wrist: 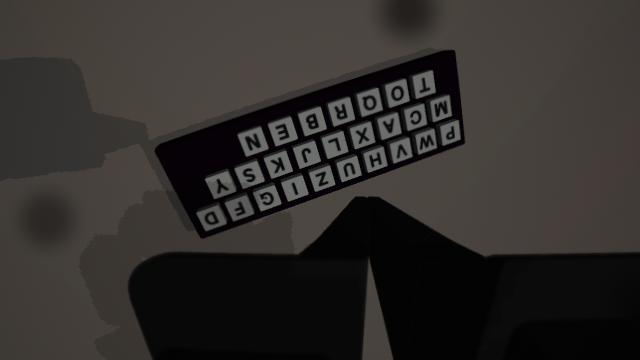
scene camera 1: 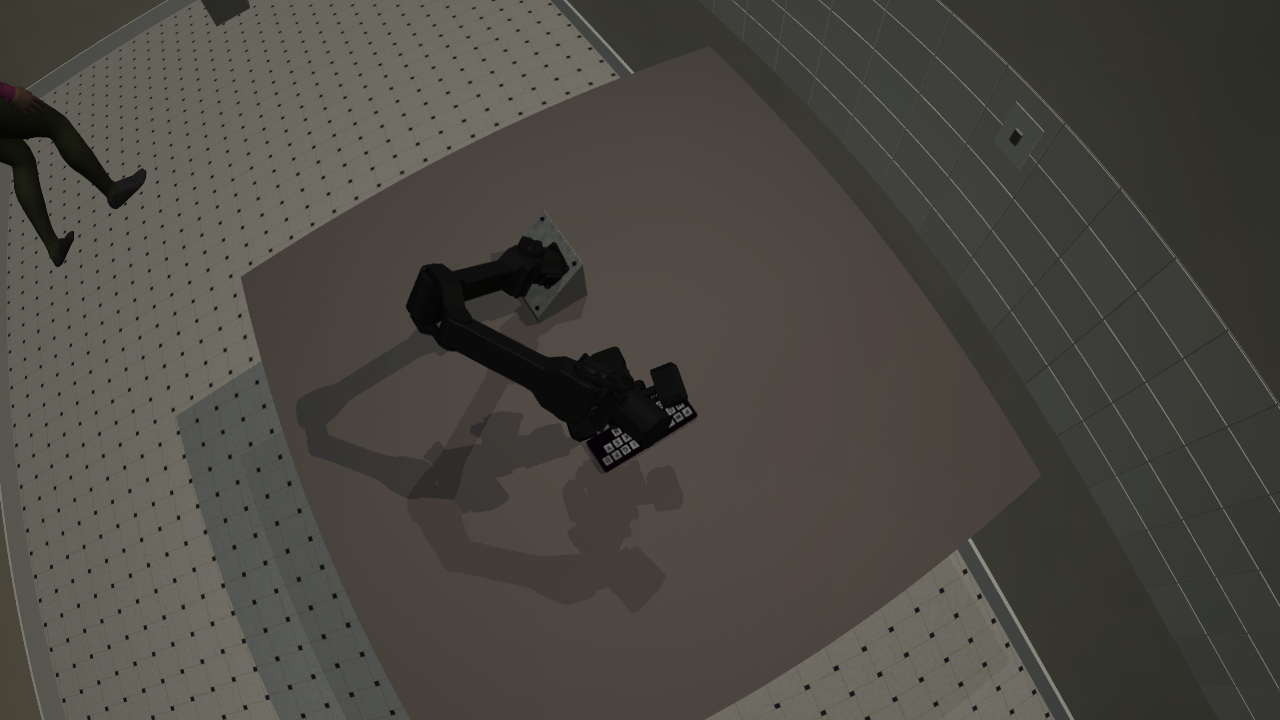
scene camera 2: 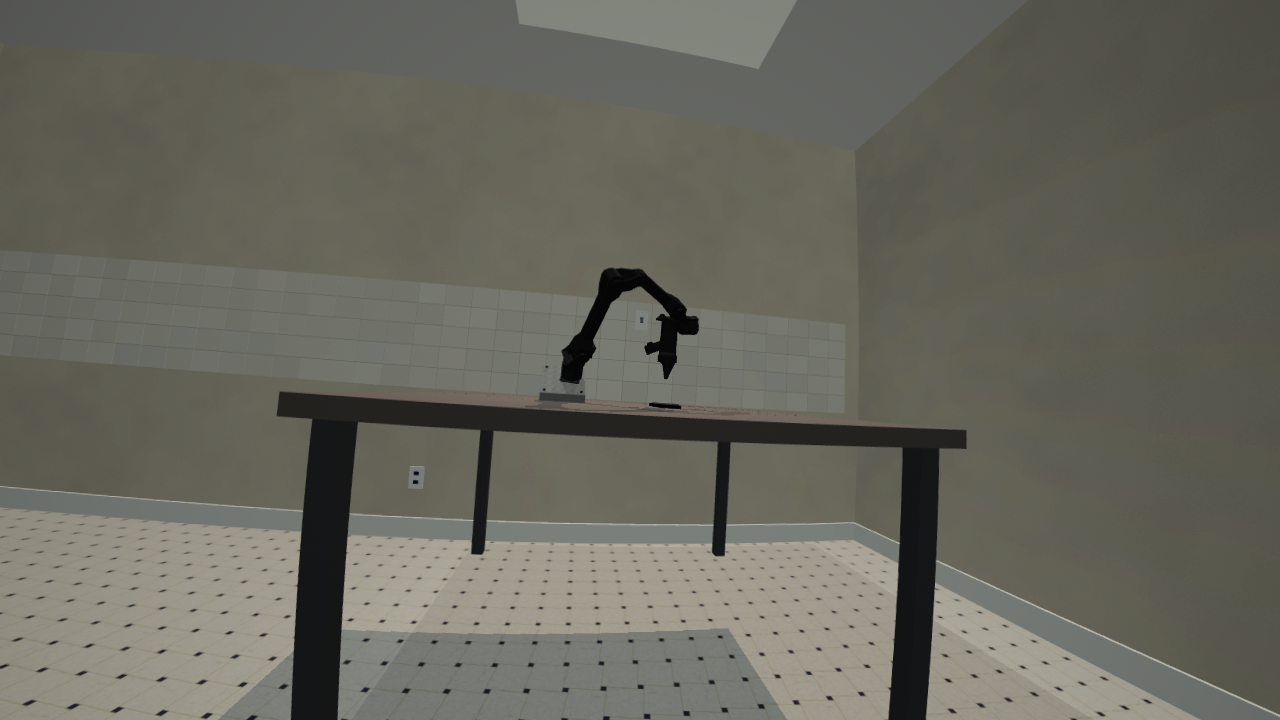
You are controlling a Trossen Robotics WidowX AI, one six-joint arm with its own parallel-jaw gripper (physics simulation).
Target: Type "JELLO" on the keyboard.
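Places are measured from the arm's base along level axes (x ahead, y left, z up), in metres.
Pixels of known places: gripper, fingertip midpoint: (wrist: 365, 208) (scene camera 2: 665, 379); arm's base at its link origin: (scene camera 1: 551, 265) (scene camera 2: 570, 376).
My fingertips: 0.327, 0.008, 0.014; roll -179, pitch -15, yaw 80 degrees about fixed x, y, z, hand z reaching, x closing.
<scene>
Ahead of a thing's pixels: the offset from my fingertips to its top centre, as dx, dy, dz.
A small black keyboard {+0.001, +0.006, -0.083} (scene camera 1: 610, 455) (scene camera 2: 665, 405) (wrist: 190, 160) with light square keys lies flat on the table. In the wrist view its letters appear upside down and it is tilted. There the J key {+0.002, -0.007, -0.083} (wrist: 305, 154), L key {+0.000, +0.011, -0.083} (wrist: 335, 144), E key {-0.015, -0.018, -0.083} (wrist: 282, 131) and O key {-0.022, +0.054, -0.083} (wrist: 397, 93) show clearly. My gripper (scene camera 2: 665, 377) (wrist: 365, 208) is shut and empty, pointing down above the keyboard without touching it. In the wrist view its tips appear just below the H and U keys. In the first scene view the arm hides part of the keyboard and the fingertips.
The table (scene camera 1: 805, 313) (scene camera 2: 626, 430) carries the arm's base plate (scene camera 1: 537, 307) (scene camera 2: 562, 396) and the arm's shadows. A person's legs (scene camera 1: 35, 170) show on the floor at the left of the first scene view. A tiled wall (scene camera 1: 1118, 313) stands beyond the table.
</scene>
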